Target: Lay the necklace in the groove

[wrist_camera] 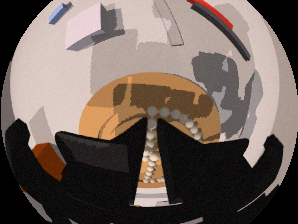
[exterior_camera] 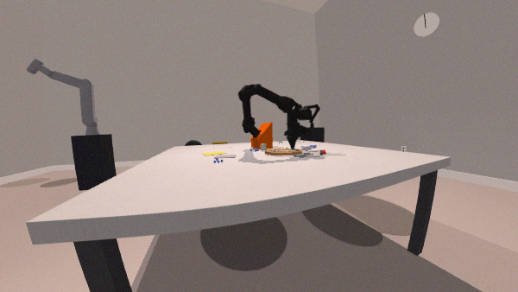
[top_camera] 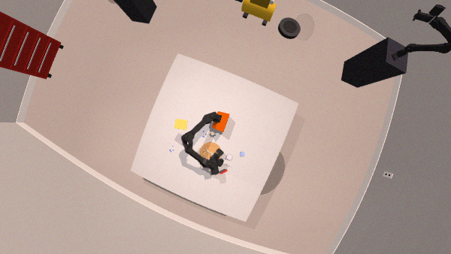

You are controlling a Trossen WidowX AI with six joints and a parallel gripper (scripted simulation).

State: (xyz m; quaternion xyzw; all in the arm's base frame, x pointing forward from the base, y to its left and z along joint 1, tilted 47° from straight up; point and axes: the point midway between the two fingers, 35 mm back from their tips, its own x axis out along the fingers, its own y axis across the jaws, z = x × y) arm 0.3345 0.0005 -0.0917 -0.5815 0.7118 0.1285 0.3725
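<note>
The round tan bead board is 5 cm to the right of my gripper tip, 2 cm behind it and 1 cm below it. The rest, counted from my gripper tip: tool (12 cm ahead, 10 cm to the left, 1 cm below); white square (12 cm to the left, 3 cm behind); pale blue cube (23 cm to the left, 10 cm behind, 1 cm below).
</note>
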